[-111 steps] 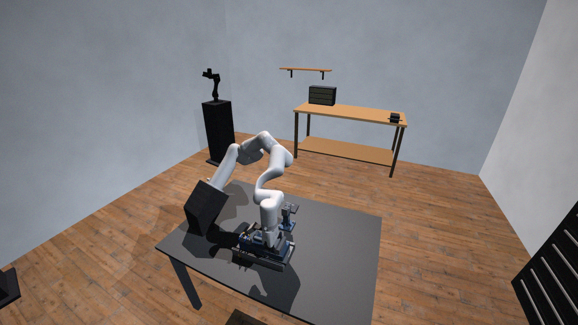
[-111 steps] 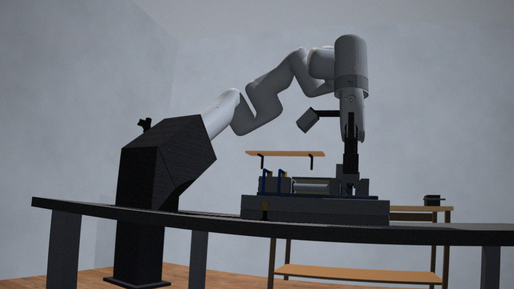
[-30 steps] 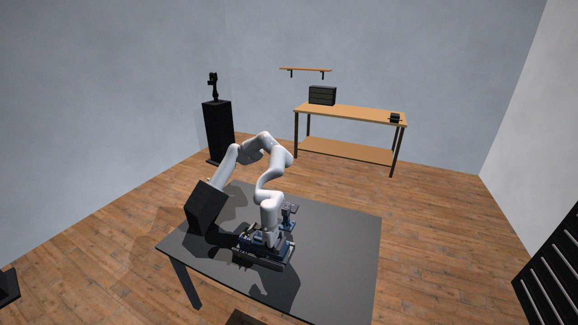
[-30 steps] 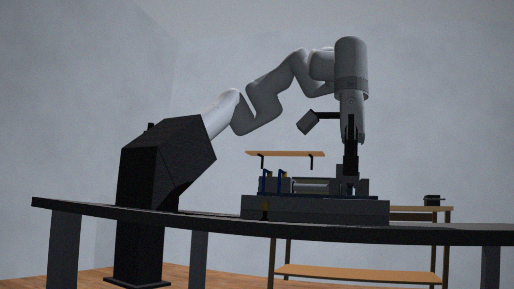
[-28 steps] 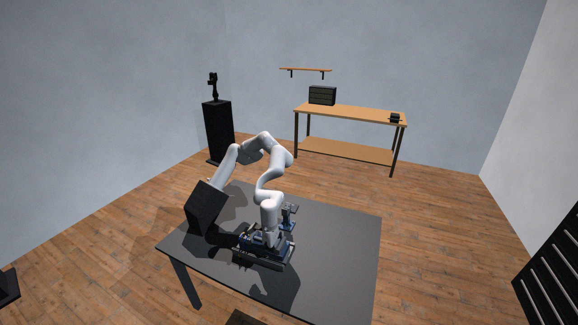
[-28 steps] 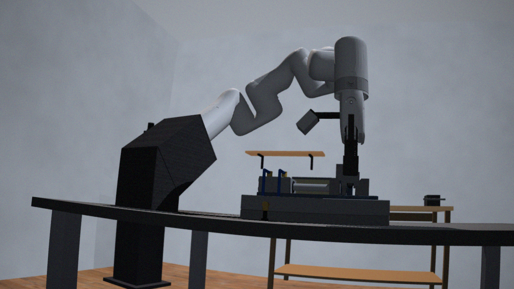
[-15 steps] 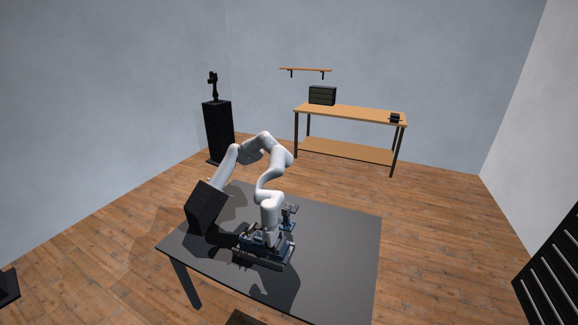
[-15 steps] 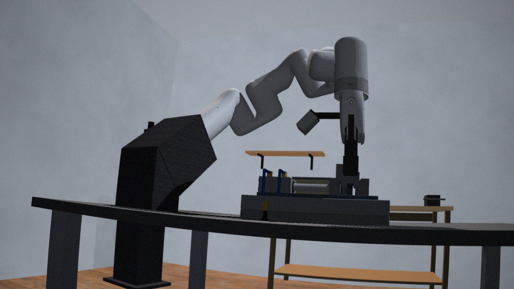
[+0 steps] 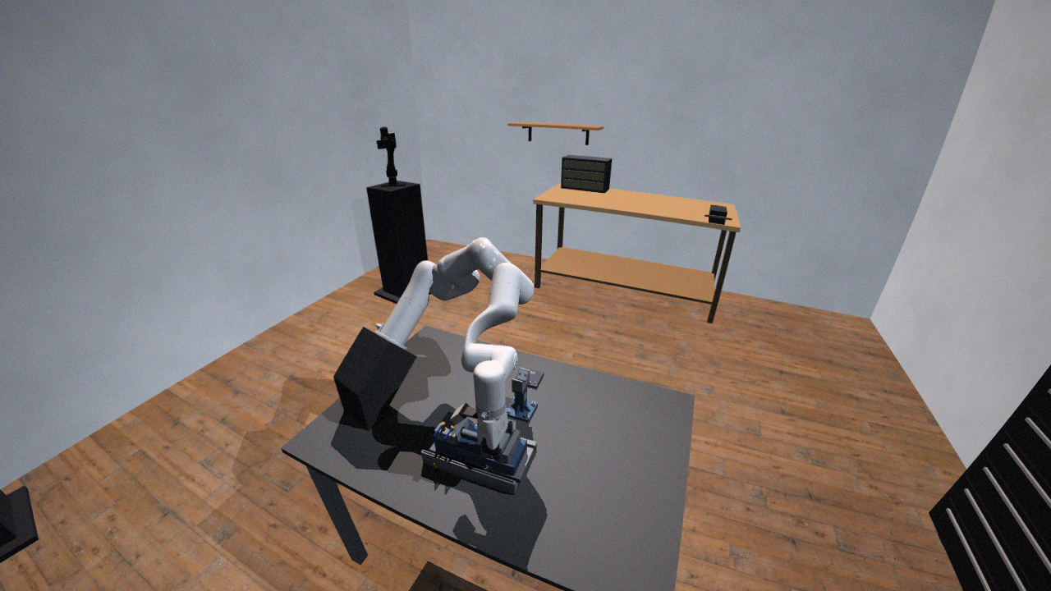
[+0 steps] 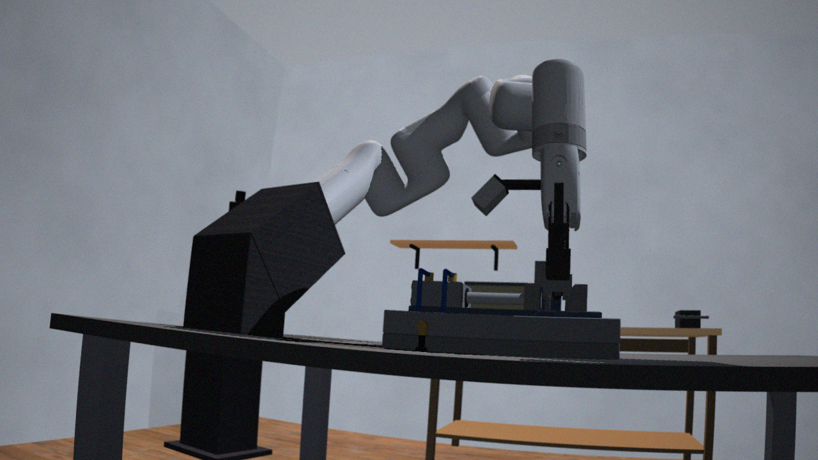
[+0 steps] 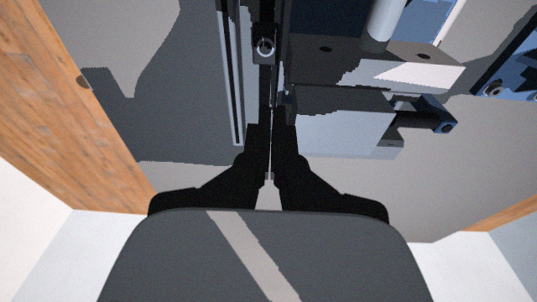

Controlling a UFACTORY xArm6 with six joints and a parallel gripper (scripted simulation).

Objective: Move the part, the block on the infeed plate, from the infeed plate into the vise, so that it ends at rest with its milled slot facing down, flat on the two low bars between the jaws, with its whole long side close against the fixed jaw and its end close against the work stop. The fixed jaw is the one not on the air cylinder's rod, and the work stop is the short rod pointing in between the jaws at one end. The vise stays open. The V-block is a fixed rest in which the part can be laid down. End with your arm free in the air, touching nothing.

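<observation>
The part lies 1 cm behind my hand, 4 cm to the left of it and 3 cm below it. Round my hand: moving jaw: 5 cm behind, 5 cm to the left, 4 cm below; work stop: 2 cm behind, 10 cm to the left, 3 cm below; fixed jaw: 2 cm ahead, 6 cm to the left, 4 cm below.
</observation>
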